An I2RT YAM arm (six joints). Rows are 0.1 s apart.
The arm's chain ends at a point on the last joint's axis. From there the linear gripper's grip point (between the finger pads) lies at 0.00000 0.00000 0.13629 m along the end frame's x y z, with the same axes.
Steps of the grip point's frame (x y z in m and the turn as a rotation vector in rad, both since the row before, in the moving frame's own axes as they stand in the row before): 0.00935 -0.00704 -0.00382 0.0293 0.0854 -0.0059; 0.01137 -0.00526 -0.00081 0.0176 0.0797 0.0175; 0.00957 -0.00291 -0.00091 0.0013 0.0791 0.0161; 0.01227 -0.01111 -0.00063 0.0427 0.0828 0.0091; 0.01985 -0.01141 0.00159 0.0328 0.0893 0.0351; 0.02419 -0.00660 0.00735 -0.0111 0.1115 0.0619; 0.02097 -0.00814 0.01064 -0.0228 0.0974 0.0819; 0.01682 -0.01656 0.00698 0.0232 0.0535 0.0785; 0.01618 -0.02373 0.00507 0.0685 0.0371 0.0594
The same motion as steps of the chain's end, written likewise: -0.00226 -0.00302 -0.00326 0.0293 0.0854 -0.0059; 0.00050 -0.00296 -0.00036 0.0176 0.0797 0.0175; -0.00120 -0.00282 -0.00048 0.0013 0.0791 0.0161; 0.00098 -0.00535 -0.00004 0.0427 0.0828 0.0091; 0.00762 -0.00716 0.00221 0.0328 0.0893 0.0351; 0.00908 -0.00858 0.00820 -0.0111 0.1115 0.0619; 0.00786 -0.01178 0.01132 -0.0228 0.0974 0.0819; 0.00942 -0.01369 0.00721 0.0232 0.0535 0.0785; 0.01085 -0.01456 0.00548 0.0685 0.0371 0.0594
